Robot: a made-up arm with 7 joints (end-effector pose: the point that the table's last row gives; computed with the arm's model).
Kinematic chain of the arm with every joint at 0, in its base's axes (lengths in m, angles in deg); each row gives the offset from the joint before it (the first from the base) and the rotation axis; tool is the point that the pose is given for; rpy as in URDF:
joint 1: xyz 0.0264 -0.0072 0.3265 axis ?
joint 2: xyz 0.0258 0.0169 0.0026 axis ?
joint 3: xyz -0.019 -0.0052 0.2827 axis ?
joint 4: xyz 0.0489 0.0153 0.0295 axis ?
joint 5: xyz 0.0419 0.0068 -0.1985 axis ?
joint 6: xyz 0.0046 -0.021 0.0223 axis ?
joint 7: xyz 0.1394 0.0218 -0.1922 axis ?
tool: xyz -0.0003 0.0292 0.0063 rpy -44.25 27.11 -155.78
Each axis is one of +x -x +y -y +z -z.
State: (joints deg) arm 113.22 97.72 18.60 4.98 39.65 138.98 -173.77
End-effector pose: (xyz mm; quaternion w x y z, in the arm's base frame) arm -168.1 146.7 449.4 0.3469 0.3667 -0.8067 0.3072
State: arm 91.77 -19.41 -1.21 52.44 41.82 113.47 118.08
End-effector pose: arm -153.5 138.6 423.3 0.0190 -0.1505 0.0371 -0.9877
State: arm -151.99 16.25 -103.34 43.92 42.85 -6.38 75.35
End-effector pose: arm -38.3 383.5 577.8 0.1205 0.2632 0.7530 -0.5910
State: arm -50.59 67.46 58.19 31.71 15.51 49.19 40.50
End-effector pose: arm 259.4 149.8 237.8 0.3114 0.2725 -0.6525 0.6349
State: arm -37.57 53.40 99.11 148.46 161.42 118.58 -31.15
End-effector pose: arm 362.2 -347.9 755.0 0.0735 0.1375 0.3878 0.9085
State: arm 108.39 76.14 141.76 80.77 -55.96 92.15 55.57
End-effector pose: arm -337.4 27.8 595.2 0.6622 -0.5727 0.4121 0.2525
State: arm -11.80 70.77 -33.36 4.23 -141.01 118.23 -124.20
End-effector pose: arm 185.4 -271.4 223.6 0.1359 0.5956 -0.3034 -0.7313
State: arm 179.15 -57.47 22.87 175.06 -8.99 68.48 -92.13
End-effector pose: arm 477.8 -90.3 788.9 0.1434 0.7537 0.3541 0.5347
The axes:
joint 1: +z
joint 2: +y
joint 3: +z
joint 4: -y
joint 5: -z
joint 6: +y
joint 7: -z

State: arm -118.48 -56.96 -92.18 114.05 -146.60 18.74 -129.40
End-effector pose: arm -150.1 492.3 616.6 0.2723 0.0846 -0.8686 0.4053
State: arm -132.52 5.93 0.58 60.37 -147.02 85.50 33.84
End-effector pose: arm -345.3 -302.0 573.3 0.3226 0.6339 0.1447 0.6878
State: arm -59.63 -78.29 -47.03 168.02 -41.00 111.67 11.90
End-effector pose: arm -411.8 278.8 504.1 0.3972 -0.7592 0.5112 0.0677
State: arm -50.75 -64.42 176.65 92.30 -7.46 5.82 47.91
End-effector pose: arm -388.7 461.1 152.4 0.7761 -0.0823 0.5250 -0.3395
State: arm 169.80 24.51 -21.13 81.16 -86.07 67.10 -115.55
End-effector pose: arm -370.5 296.3 471.2 0.1951 -0.2854 -0.8354 0.4272
